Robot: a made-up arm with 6 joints.
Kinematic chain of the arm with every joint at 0, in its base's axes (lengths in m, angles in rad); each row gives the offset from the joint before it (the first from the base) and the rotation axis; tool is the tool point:
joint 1: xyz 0 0 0.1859 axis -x
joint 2: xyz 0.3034 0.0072 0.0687 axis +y
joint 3: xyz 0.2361 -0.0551 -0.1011 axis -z
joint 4: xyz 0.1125 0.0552 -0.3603 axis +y
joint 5: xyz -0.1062 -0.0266 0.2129 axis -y
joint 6: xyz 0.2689 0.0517 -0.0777 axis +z
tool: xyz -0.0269 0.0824 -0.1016
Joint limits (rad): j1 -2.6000..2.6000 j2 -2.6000..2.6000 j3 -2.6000..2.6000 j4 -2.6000..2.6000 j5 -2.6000..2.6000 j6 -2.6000..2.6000
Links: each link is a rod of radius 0.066 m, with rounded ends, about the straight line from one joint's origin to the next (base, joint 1, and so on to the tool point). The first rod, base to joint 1, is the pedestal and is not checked.
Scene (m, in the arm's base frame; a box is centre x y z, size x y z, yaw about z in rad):
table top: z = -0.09
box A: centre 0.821 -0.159 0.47 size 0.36 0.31 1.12 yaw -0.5
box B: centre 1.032 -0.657 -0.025 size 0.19 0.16 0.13 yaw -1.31
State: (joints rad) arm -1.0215 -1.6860 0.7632 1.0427 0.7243 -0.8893
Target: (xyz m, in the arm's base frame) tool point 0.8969 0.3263 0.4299
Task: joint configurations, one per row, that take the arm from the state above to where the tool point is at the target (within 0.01 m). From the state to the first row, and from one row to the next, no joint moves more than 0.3 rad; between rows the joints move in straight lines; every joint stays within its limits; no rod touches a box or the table.
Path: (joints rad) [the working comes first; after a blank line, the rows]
Joints at the target: 0.6699 -1.5450 0.1135 1.3559 -0.3283 -0.6198
Straight joint move there: touches box A.

1: -0.7274 -1.9145 0.8302 0.8582 0.9291 -0.8207
2: -0.4333 -2.1430 0.8973 0.6736 1.1339 -0.7521
3: -0.1392 -2.3715 0.9643 0.4891 1.3387 -0.6835
4: 0.1549 -2.6000 1.0313 0.3046 1.5436 -0.6149
5: 0.4243 -2.5743 1.1261 0.6002 1.3617 -0.6660
6: 0.6937 -2.5487 1.2210 0.8958 1.1798 -0.7171
7: 0.9631 -2.5230 1.3158 1.1915 0.9978 -0.7682
8: 0.9045 -2.3274 1.0753 1.2243 0.7326 -0.7385
9: 0.8458 -2.1318 0.8349 1.2572 0.4674 -0.7088
10: 0.7872 -1.9362 0.5944 1.2901 0.2022 -0.6792
11: 0.7286 -1.7406 0.3540 1.3230 -0.0631 -0.6495
12: 0.6699 -1.5450 0.1135 1.3559 -0.3283 -0.6198

